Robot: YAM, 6 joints.
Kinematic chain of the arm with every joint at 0, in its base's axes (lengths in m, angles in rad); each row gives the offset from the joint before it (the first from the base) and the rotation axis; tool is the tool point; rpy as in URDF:
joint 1: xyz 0 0 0.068 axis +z
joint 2: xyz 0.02 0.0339 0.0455 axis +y
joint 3: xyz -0.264 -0.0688 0 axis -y
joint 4: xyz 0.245 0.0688 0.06 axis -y
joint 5: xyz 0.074 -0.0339 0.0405 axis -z
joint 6: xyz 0.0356 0 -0.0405 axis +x
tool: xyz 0 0 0 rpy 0 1.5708 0
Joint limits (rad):
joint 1: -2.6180..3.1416
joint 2: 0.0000..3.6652
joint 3: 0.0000..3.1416
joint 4: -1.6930..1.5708
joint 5: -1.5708..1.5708
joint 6: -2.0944..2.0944
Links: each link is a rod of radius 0.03 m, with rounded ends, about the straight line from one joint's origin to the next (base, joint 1, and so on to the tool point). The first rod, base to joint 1, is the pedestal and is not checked.
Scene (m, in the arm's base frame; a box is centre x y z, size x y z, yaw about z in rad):
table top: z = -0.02
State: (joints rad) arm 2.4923 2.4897 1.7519 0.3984 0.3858 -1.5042
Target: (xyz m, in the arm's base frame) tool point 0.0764 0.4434 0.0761
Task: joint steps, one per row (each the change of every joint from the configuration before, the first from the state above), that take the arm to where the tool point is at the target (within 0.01 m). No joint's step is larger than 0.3 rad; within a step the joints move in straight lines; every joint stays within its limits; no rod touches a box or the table.
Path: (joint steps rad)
1: -0.2635 -0.0589 -0.1219 -0.0350 0.0289 0.0000
2: -0.2635 -0.0589 -0.1219 -0.0350 0.0289 0.0000
3: -0.2636 -0.0589 -0.1219 -0.0349 0.0289 0.0000
4: -0.2635 -0.0589 -0.1219 -0.0350 0.0289 0.0000

